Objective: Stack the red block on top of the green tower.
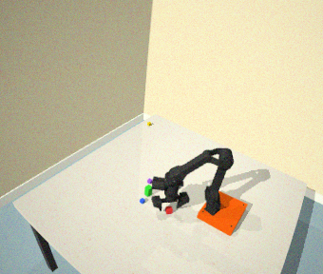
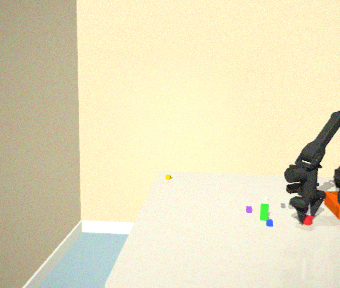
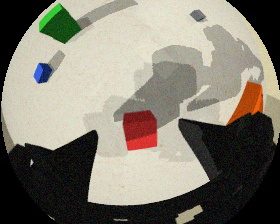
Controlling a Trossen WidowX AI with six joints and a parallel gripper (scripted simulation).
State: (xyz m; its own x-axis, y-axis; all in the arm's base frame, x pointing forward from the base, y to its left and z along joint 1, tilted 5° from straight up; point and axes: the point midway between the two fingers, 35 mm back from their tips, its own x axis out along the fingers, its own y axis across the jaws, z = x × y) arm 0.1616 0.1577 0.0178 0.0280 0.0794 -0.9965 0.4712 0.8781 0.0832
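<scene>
The red block is right at my gripper tip. From my gripper tip the other things lie so: blue cube 14 cm ahead, 7 cm to the left, 1 cm below; then purple cube 23 cm ahead, 7 cm to the right, 1 cm below; then grey cube 9 cm ahead, 17 cm to the right, 1 cm below.
</scene>
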